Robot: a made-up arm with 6 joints. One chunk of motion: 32 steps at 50 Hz.
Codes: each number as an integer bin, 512 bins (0 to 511) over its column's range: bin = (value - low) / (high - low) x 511, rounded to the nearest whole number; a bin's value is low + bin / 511 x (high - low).
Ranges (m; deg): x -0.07..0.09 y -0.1..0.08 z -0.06..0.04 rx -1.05..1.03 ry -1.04..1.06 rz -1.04..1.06
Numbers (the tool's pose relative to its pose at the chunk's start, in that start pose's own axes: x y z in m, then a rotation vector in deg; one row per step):
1: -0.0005 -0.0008 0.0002 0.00 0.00 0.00
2: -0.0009 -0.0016 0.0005 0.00 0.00 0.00
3: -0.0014 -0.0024 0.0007 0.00 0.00 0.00
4: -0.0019 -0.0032 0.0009 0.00 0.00 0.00
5: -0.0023 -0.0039 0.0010 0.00 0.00 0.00
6: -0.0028 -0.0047 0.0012 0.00 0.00 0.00
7: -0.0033 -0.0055 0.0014 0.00 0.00 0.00
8: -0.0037 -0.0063 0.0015 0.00 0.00 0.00
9: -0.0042 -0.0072 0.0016 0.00 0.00 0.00
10: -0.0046 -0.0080 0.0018 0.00 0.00 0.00
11: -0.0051 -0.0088 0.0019 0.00 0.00 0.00
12: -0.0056 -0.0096 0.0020 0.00 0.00 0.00
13: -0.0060 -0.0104 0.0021 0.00 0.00 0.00
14: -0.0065 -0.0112 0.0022 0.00 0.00 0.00
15: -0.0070 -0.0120 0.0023 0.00 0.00 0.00
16: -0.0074 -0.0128 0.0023 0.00 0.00 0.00
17: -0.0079 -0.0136 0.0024 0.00 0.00 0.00
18: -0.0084 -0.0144 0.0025 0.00 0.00 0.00
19: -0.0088 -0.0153 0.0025 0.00 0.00 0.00
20: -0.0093 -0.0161 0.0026 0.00 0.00 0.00
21: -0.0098 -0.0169 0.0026 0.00 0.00 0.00
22: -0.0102 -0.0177 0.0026 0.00 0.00 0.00
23: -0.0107 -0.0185 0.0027 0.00 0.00 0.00
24: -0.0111 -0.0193 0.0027 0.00 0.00 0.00
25: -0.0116 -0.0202 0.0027 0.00 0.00 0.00
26: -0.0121 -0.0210 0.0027 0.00 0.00 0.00
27: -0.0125 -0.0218 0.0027 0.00 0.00 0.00
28: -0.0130 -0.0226 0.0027 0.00 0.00 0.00
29: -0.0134 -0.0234 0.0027 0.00 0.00 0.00
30: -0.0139 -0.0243 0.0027 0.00 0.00 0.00
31: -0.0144 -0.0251 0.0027 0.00 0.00 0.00
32: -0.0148 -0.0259 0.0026 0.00 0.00 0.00
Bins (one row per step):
1: 222 282 308 258 253 253
2: 221 279 309 258 253 253
3: 219 277 310 258 253 253
4: 217 275 311 258 253 253
5: 216 273 312 258 253 253
6: 215 271 313 258 253 253
7: 213 268 314 258 253 253
8: 212 266 314 258 253 253
9: 210 263 315 258 253 253
10: 209 261 316 258 253 253
11: 207 259 316 258 253 253
12: 206 257 317 258 253 253
13: 204 254 317 258 253 253
14: 203 252 318 258 253 253
15: 201 250 318 258 253 253
16: 200 248 318 258 253 253
17: 198 245 319 258 253 253
18: 197 243 319 258 253 253
19: 195 240 319 258 253 253
20: 194 238 320 258 253 253
21: 192 236 320 258 253 253
22: 191 234 320 258 253 253
23: 189 231 320 258 253 253
24: 188 229 320 258 253 253
25: 187 227 320 258 253 253
26: 185 224 320 258 253 253
27: 184 222 320 258 253 253
28: 182 220 320 258 253 253
29: 181 217 320 258 253 253
30: 179 215 320 258 253 253
31: 178 213 320 258 253 253
32: 176 210 320 258 253 253

